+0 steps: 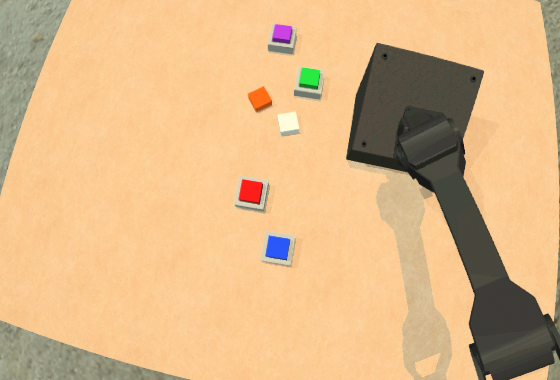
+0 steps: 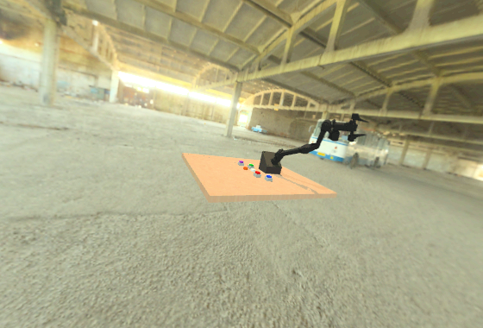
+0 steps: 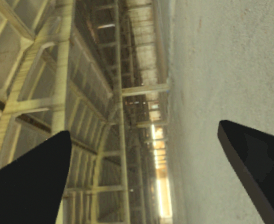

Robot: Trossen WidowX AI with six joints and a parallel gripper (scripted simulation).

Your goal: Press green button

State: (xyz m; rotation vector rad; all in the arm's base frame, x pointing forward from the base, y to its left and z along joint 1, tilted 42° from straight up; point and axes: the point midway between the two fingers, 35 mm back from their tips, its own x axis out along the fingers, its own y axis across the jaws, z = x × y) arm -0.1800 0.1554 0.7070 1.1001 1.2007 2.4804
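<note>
Now: gripper tip 380 mm short of the green button, 700 mm to the left of it and 510 mm above it. From my gripper tip the other things lie so: red button 440 mm ahead, 480 mm to the right, 510 mm below; blue button 380 mm ahead, 400 mm to the right, 510 mm below; white block 400 mm ahead, 620 mm to the right, 530 mm below.
</note>
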